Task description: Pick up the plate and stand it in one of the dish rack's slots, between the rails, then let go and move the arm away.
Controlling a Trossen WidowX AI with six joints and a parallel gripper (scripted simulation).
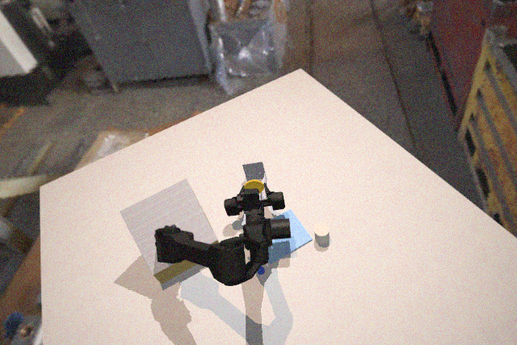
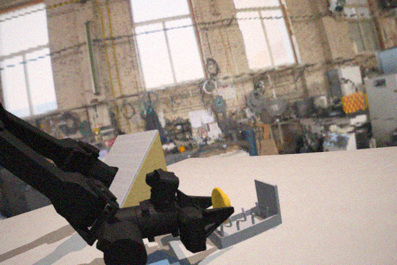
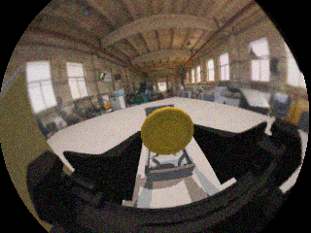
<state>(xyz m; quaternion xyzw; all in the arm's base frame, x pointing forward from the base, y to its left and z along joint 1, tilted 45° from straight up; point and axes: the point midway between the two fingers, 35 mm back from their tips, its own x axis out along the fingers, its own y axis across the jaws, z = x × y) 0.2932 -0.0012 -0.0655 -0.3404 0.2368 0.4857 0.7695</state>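
The grey dish rack is 40 mm below my gripper tip, 30 mm to the left of it and 10 mm ahead of it. Also, from my gripper tip: light blue mat (180 mm to the right, 60 mm below, 10 mm behind); yellow plate (10 mm to the right); blue spoon (220 mm to the right, 110 mm behind, 60 mm below).
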